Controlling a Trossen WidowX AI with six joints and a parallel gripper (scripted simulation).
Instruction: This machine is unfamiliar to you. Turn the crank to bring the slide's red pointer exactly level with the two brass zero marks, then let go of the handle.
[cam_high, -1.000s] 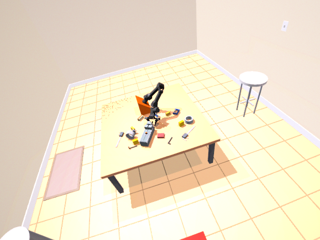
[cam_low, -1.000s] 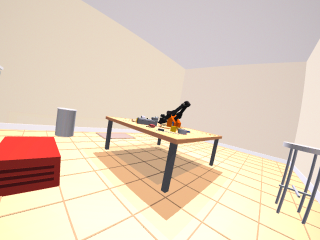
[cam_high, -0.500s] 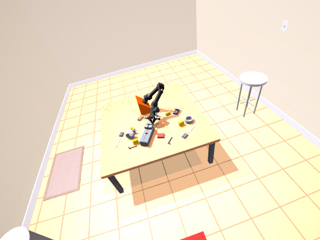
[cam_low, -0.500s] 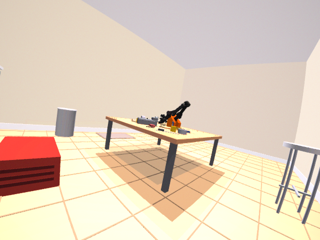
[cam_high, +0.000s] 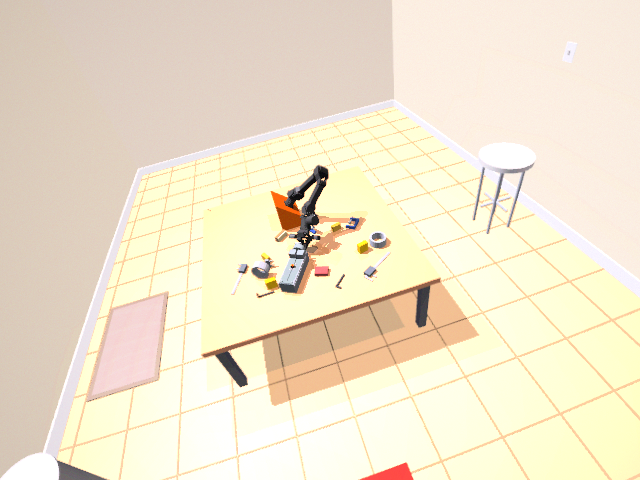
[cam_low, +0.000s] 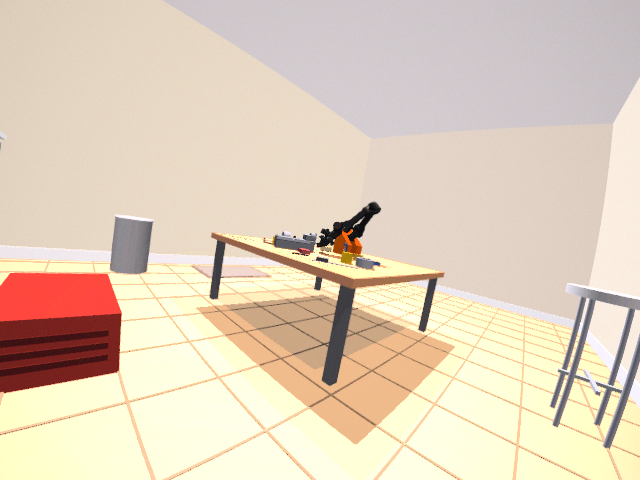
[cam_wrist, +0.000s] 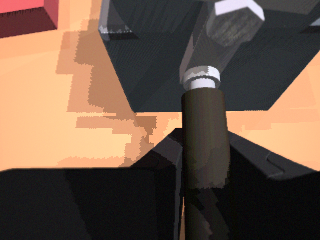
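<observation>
The dark crank handle is 2 cm above my gripper tip, 1 cm to the left of it and 1 cm behind it. Also, from my gripper tip: red pointer (14 cm ahead, 9 cm to the right, 5 cm above); red block (18 cm ahead, 6 cm to the left, 2 cm below).
</observation>
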